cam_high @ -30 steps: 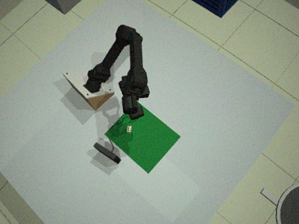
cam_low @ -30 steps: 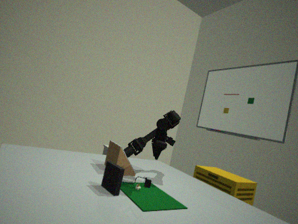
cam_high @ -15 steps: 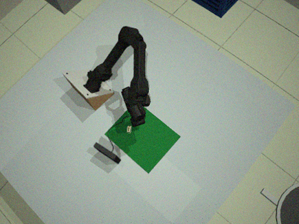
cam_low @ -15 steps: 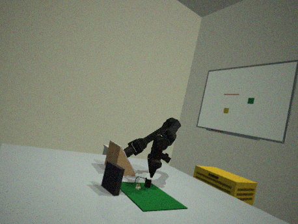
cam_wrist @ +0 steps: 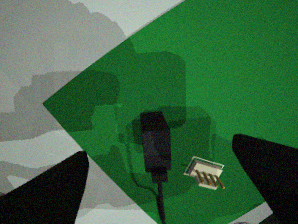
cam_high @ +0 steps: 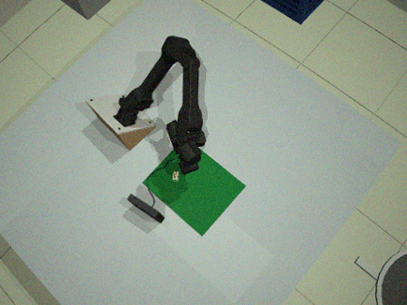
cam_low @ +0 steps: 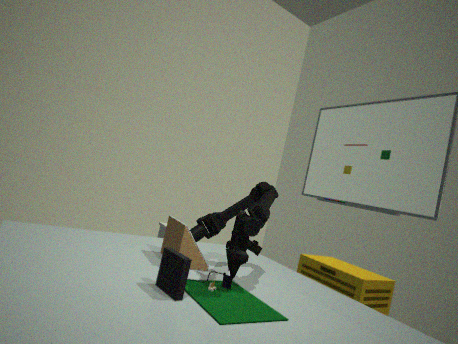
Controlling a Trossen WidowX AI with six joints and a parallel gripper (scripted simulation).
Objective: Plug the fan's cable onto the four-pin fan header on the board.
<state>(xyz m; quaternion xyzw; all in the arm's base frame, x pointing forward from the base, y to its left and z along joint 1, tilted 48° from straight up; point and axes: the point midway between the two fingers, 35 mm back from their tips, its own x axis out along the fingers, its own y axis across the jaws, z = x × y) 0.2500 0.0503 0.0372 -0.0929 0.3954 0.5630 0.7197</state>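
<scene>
My gripper tip is 30 mm above the dark fan plug, 10 mm to the left of it and 10 mm past it. The rest, counted from my gripper tip: cream four-pin header (70 mm to the right, 50 mm below, 10 mm ahead); green board (90 mm ahead, 60 mm below, 50 mm to the right); dark flat fan (230 mm to the right, 40 mm ahead, 10 mm above).
</scene>
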